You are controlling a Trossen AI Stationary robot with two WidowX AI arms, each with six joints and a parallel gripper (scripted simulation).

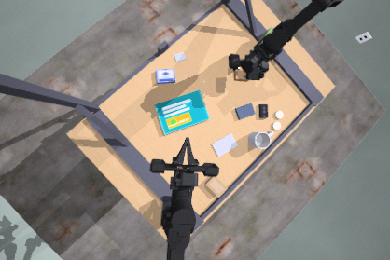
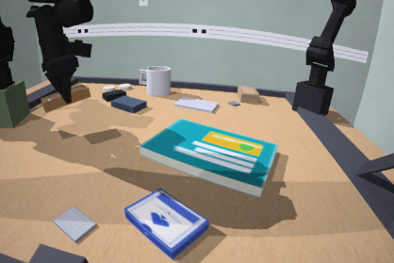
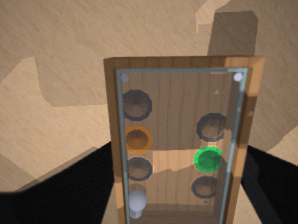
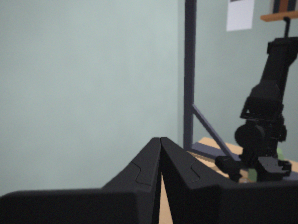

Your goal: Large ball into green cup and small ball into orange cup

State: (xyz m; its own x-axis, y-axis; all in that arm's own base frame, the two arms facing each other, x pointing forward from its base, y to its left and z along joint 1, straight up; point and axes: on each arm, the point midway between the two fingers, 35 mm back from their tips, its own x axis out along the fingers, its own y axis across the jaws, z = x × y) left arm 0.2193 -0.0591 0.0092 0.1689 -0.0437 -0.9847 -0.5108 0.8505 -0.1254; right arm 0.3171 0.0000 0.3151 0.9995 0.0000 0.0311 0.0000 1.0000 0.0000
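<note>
The covered wooden puzzle is 3 cm below my left hand. Round my left hand: dark blue box 14 cm to the right, 14 cm ahead, 10 cm below.
</note>
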